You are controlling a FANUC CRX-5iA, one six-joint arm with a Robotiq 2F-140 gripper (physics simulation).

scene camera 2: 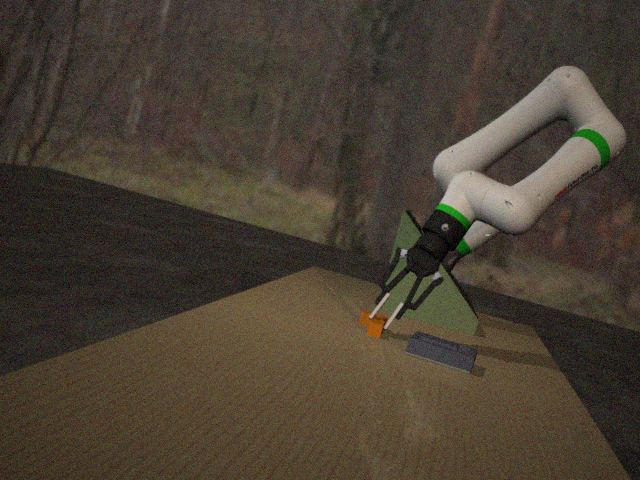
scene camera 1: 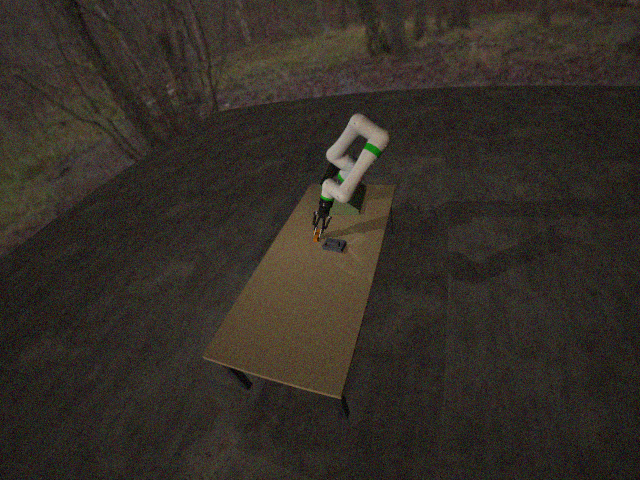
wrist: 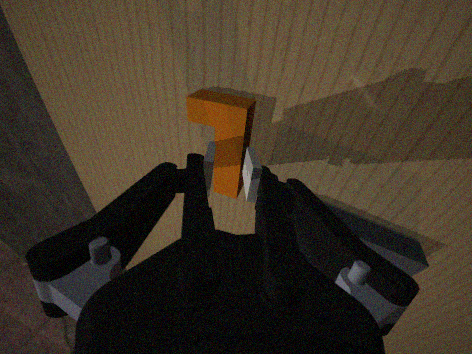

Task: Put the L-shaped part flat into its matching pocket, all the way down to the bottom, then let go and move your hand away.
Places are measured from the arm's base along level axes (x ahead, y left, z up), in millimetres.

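Where they show: gripper, fingertip midpoint: [scene camera 2: 377,324] [scene camera 1: 317,235] [wrist: 229,157]; arm's base at its link origin: [scene camera 1: 340,183].
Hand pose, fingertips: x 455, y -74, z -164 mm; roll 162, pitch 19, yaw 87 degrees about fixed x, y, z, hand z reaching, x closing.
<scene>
Each offset is from my fingertips to the top centre of the thing. Level surfaces: height alone.
The orange L-shaped part @[dx -6, dy -14, dz +11 mm] [scene camera 1: 316,237] [scene camera 2: 376,328] [wrist: 227,120] lies flat at the table, with its foot pointing left in the wrist view. My gripper [scene camera 1: 317,234] [scene camera 2: 378,321] [wrist: 229,157] is shut on the long leg of the part, one pad on each side; the foot end sticks out beyond the pads. The dark grey-blue block with the pocket @[dx +85, dy +156, dz +17 mm] [scene camera 1: 331,249] [scene camera 2: 439,354] [wrist: 387,234] stands a short way to the right of the part, apart from it. In the wrist view my right finger covers much of the block, and the pocket's shape is hidden.
The wooden table @[dz -19 mm] [scene camera 1: 299,310] [scene camera 2: 258,387] [wrist: 125,75] bears the part and the block. A green mounting piece [scene camera 1: 345,208] [scene camera 2: 439,316] stands behind them at the arm's base. The table's edge runs along the left in the wrist view. The arm's shadow falls to the right.
</scene>
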